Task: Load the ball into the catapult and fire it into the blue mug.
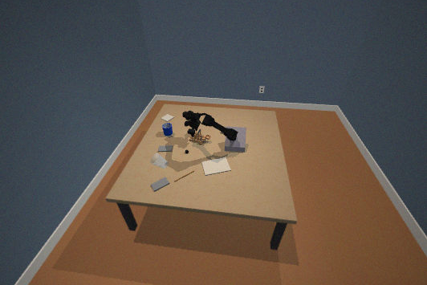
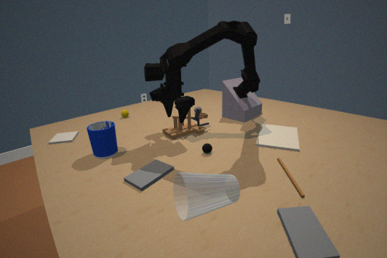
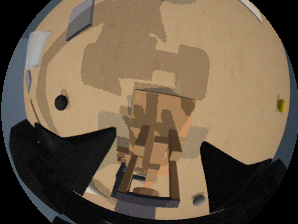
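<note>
The black ball is 190 mm to the left of my gripper tip, 40 mm below it and 20 mm ahead of it. Also, from my gripper tip: yellow ball: 360 mm to the right, 70 mm ahead, 40 mm below; blue mug: 280 mm ahead, 30 mm to the right, 30 mm below; wooden catapult: 70 mm behind, 30 mm to the left, 10 mm below.
</note>
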